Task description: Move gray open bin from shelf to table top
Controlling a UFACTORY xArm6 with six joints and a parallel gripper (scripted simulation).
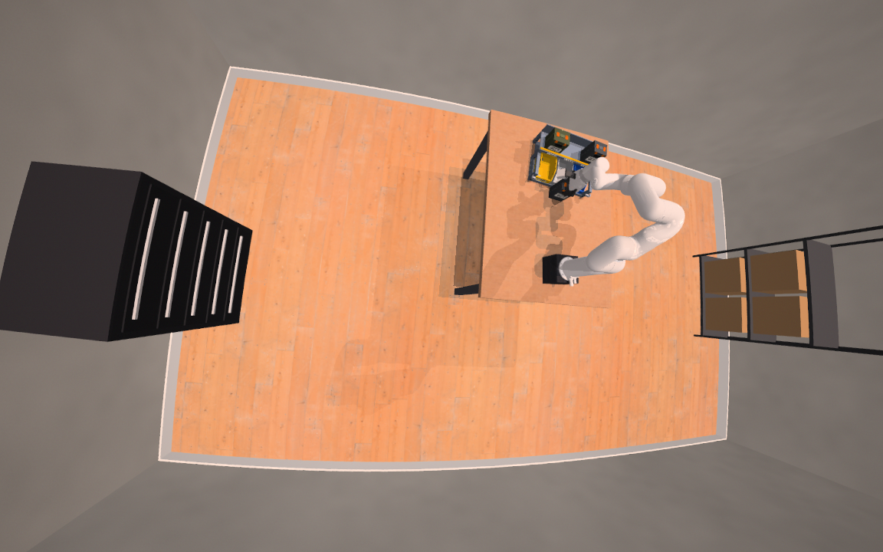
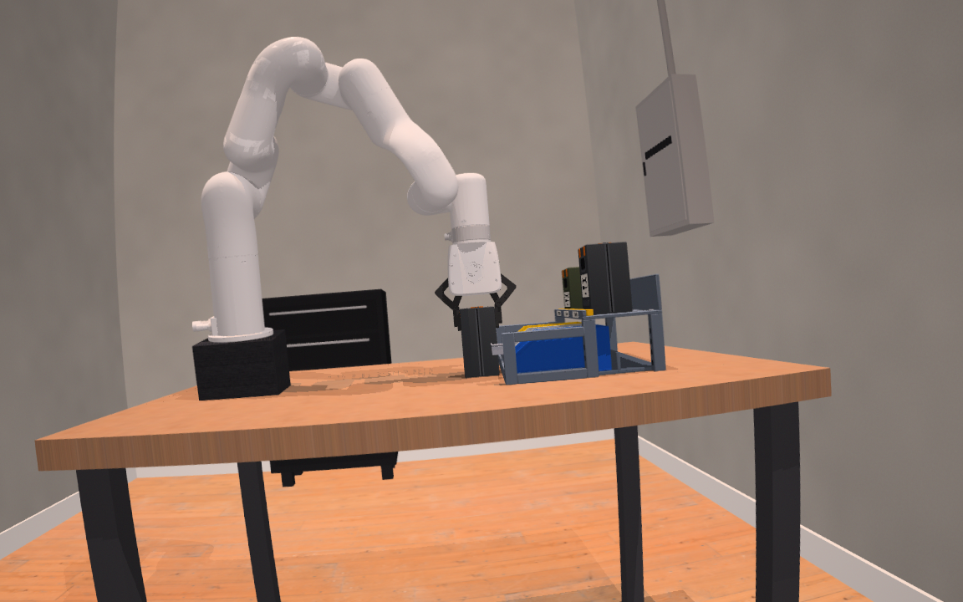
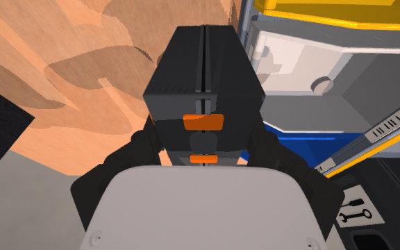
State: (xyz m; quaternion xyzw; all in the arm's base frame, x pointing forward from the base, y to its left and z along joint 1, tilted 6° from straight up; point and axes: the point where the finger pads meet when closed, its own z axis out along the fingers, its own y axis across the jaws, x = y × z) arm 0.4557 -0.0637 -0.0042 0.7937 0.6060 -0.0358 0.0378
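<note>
The black box is 40 mm below my hand. The rest, counted from my hand: blue bin: 100 mm ahead, 140 mm to the right, 60 mm below; then gray open bin: 130 mm ahead, 40 mm to the right, 60 mm below; then yellow bin: 160 mm ahead, 70 mm to the left, 60 mm below.
</note>
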